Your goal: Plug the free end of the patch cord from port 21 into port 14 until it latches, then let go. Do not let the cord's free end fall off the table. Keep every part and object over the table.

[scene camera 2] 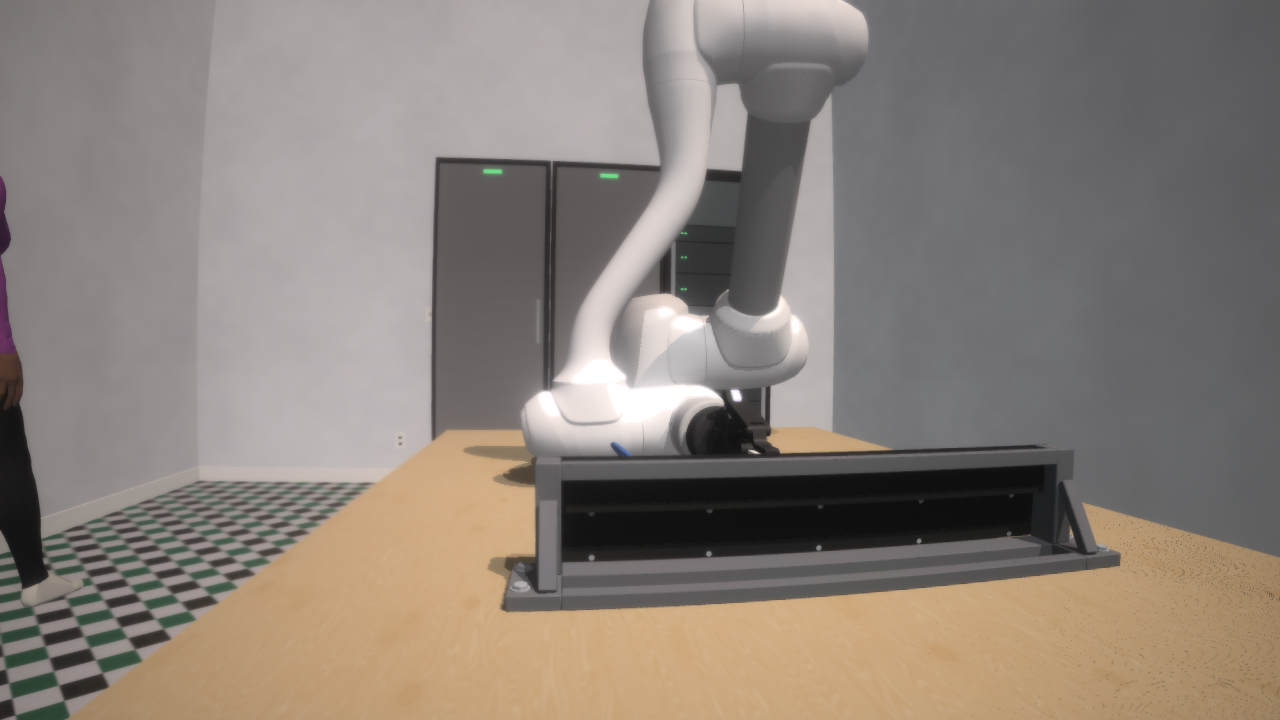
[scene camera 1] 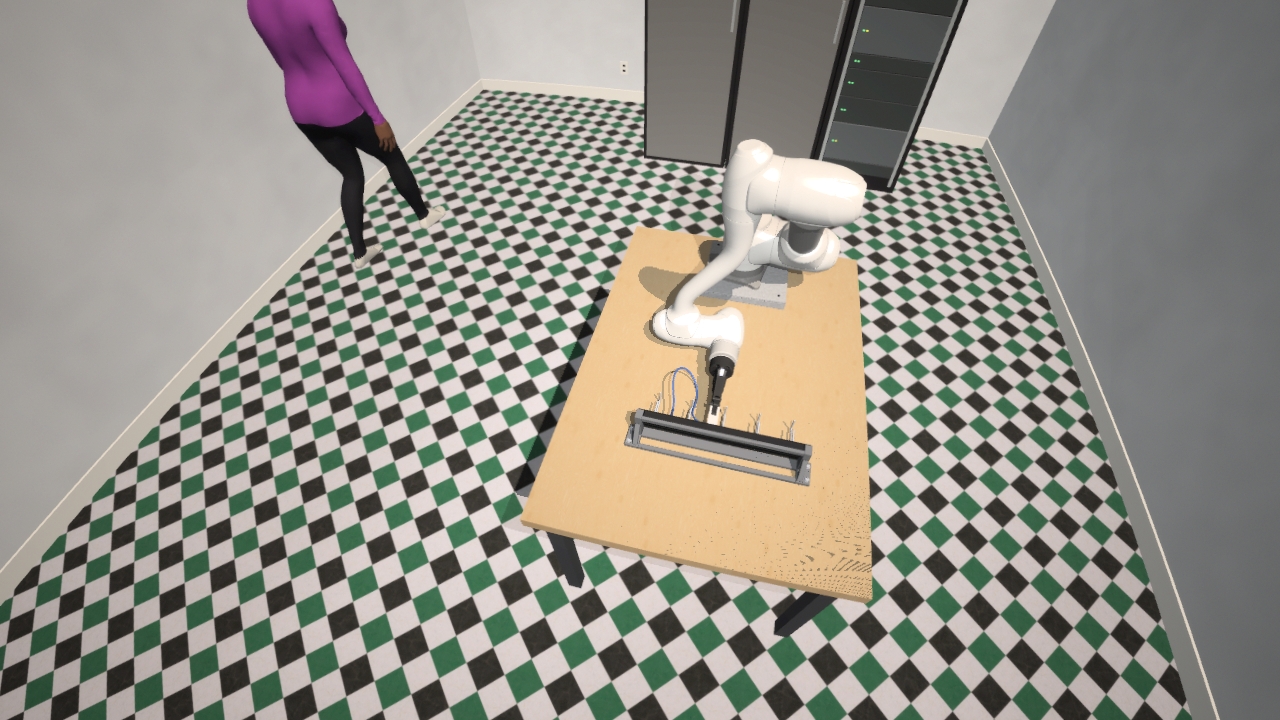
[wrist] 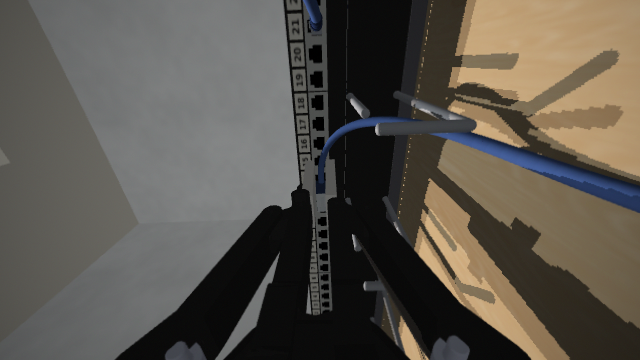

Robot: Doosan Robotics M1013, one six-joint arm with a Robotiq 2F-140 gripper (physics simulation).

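Places are measured from the arm's base along level axes (x ahead, y left, z up), in centimetres.
Pixels of known places: gripper, fingertip midpoint: point(scene camera 2: 786, 477) point(scene camera 1: 711, 427) point(wrist: 320, 173); arm's base, link origin: point(scene camera 1: 741, 269).
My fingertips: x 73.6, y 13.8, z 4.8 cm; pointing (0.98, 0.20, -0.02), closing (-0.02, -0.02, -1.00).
Note:
Ahead of a thing's pixels: the offset from my fingertips to its middle. "pt": to the spot under its first point. Level surfaces: height alone.
The patch panel {dx -2.0, dy +2.8, dz -2.9 cm} point(scene camera 1: 725, 433) point(scene camera 2: 805, 466) point(wrist: 301, 103) stands in its grey frame on the table. One end of the blue patch cord point(scene camera 1: 683, 368) point(scene camera 2: 620, 449) point(wrist: 525, 154) sits in port 21 {pt dx -1.4, dy -11.8, dz +0.0 cm} point(wrist: 315, 25); the cord loops out behind the panel and comes back past a grey hook. My gripper point(scene camera 1: 714, 415) point(wrist: 320, 173) is shut on the free end's plug {pt dx -1.0, dy +1.4, dz +0.0 cm} point(wrist: 321, 190), with a pale fingertip on each side. The plug is at the port row just past label 15, around port 14. The fingers hide that port and its label, so I cannot tell whether the plug is seated. In scene camera 2 the panel hides the fingertips.
Grey cable hooks point(wrist: 425, 128) point(scene camera 1: 757, 423) stick out from the panel's port side, close to the fingers and cord. The wooden table {dz -8.0 cm} point(scene camera 1: 626, 501) point(scene camera 2: 429, 644) carries the arm's base plate point(scene camera 1: 769, 293). A person point(scene camera 1: 313, 80) stands left of the table; server racks point(scene camera 1: 689, 80) stand behind.

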